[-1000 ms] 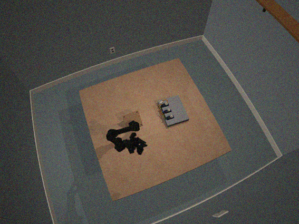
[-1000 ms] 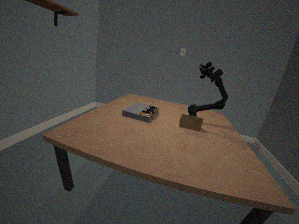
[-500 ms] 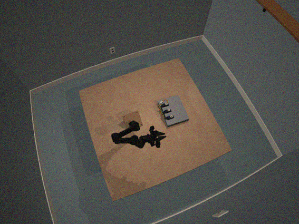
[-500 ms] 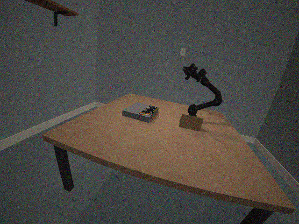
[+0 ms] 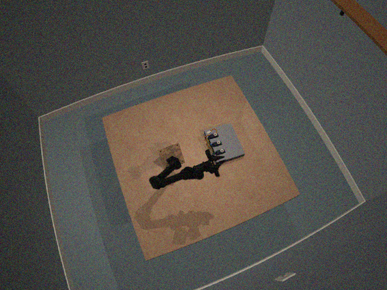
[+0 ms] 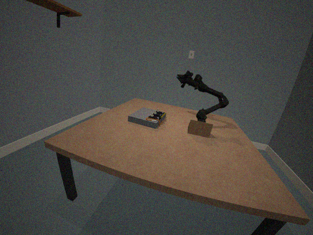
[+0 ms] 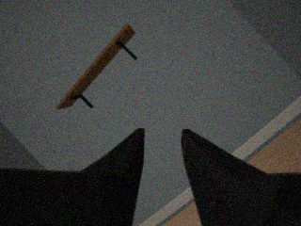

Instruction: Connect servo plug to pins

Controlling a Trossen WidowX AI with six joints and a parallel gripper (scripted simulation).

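The blue band lies 80 mm ahead of my gripper tip, 250 mm to the left of it and 320 mm below it. Round my gripper tip: grey holder: 230 mm ahead, 210 mm to the left, 370 mm below.
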